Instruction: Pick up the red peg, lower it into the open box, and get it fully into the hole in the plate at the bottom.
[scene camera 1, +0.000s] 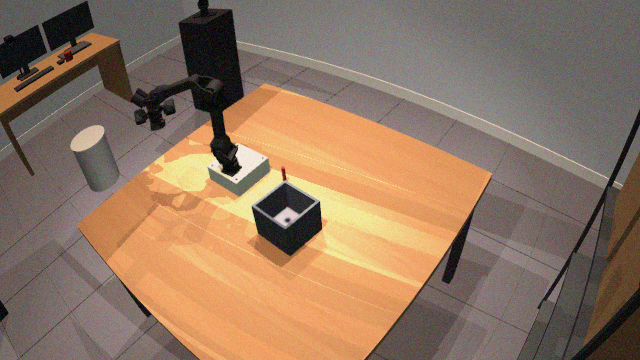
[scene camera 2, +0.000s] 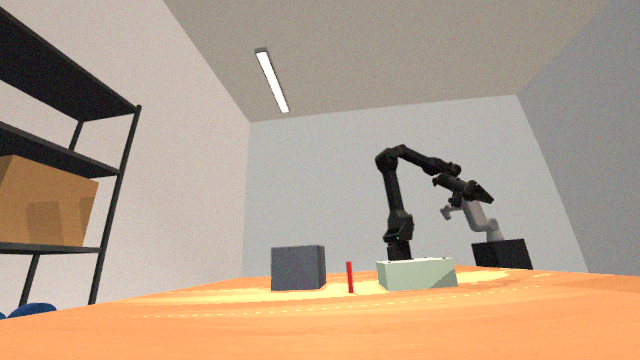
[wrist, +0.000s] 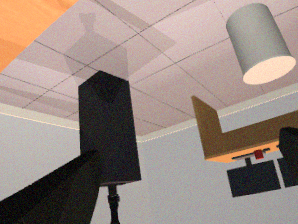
A dark box shows in scene camera 1 (289, 238) and in scene camera 2 (302, 267); in the wrist view it is out of frame.
